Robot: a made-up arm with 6 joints. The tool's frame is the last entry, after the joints.
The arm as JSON. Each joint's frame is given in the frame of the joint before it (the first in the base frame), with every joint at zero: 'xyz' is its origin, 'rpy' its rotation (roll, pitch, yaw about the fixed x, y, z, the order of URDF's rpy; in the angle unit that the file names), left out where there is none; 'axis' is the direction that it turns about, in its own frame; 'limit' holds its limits. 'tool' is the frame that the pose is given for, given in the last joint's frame.
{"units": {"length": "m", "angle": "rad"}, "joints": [
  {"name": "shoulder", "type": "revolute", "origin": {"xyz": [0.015, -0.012, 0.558]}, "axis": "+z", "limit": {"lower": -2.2, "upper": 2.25}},
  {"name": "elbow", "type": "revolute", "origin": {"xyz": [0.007, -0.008, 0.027]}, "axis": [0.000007, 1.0, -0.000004], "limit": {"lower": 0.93, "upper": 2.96}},
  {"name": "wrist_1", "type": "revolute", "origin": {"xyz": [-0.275, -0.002, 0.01]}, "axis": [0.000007, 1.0, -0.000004], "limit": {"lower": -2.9, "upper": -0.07}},
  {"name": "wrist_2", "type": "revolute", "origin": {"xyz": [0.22, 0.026, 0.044]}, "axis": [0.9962, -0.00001, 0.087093], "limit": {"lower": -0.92, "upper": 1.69}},
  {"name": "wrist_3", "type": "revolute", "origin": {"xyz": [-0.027, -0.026, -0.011]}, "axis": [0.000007, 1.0, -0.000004], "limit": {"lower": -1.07, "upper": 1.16}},
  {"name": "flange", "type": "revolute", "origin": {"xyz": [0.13, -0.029, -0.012]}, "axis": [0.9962, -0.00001, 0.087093], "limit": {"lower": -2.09, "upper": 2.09}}
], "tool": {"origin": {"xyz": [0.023, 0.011, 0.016], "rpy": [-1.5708, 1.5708, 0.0]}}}
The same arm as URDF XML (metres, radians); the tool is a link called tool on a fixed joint. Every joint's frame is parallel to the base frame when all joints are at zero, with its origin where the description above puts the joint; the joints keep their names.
<robot name="arm">
<joint name="shoulder" type="revolute"><parent link="base"/><child link="link1"/><origin xyz="0.015 -0.012 0.558"/><axis xyz="0 0 1"/><limit lower="-2.2" upper="2.25"/></joint>
<joint name="elbow" type="revolute"><parent link="link1"/><child link="link2"/><origin xyz="0.007 -0.008 0.027"/><axis xyz="0 1 0"/><limit lower="0.93" upper="2.96"/></joint>
<joint name="wrist_1" type="revolute"><parent link="link2"/><child link="link3"/><origin xyz="-0.275 -0.002 0.01"/><axis xyz="0 1 0"/><limit lower="-2.9" upper="-0.07"/></joint>
<joint name="wrist_2" type="revolute"><parent link="link3"/><child link="link4"/><origin xyz="0.22 0.026 0.044"/><axis xyz="0.9962 0 0.0871"/><limit lower="-0.92" upper="1.69"/></joint>
<joint name="wrist_3" type="revolute"><parent link="link4"/><child link="link5"/><origin xyz="-0.027 -0.026 -0.011"/><axis xyz="0 1 0"/><limit lower="-1.07" upper="1.16"/></joint>
<joint name="flange" type="revolute"><parent link="link5"/><child link="link6"/><origin xyz="0.13 -0.029 -0.012"/><axis xyz="0.9962 0 0.0871"/><limit lower="-2.09" upper="2.09"/></joint>
<joint name="tool_fixed" type="fixed"><parent link="link6"/><child link="tool"/><origin xyz="0.023 0.011 0.016" rpy="-1.5708 1.5708 0"/></joint>
<link name="base"/>
<link name="link1"/>
<link name="link2"/>
<link name="link3"/>
<link name="link4"/>
<link name="link5"/>
<link name="link6"/>
<link name="tool"/>
</robot>

